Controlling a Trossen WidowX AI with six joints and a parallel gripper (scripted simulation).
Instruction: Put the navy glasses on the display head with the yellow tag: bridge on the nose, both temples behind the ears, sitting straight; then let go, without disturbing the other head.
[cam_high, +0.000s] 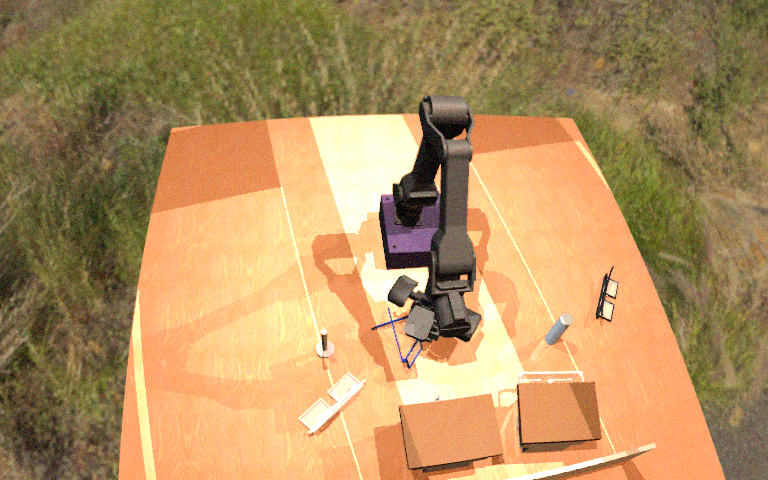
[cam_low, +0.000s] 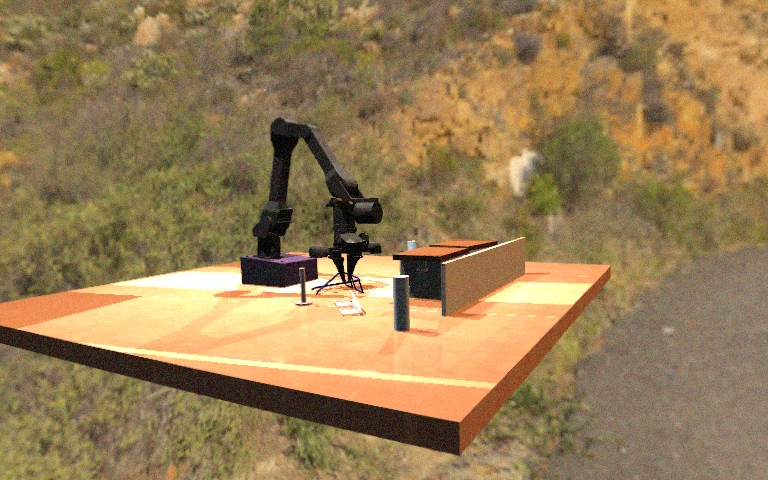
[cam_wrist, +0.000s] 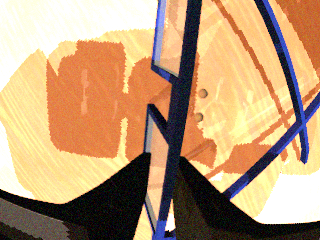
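Now: gripper tip 220 mm to the left of the display post, 50 mm short of it and 10 mm below it. Round my gripper tip: wall panel: 360 mm ahead, 140 mm to the left, 40 mm above.
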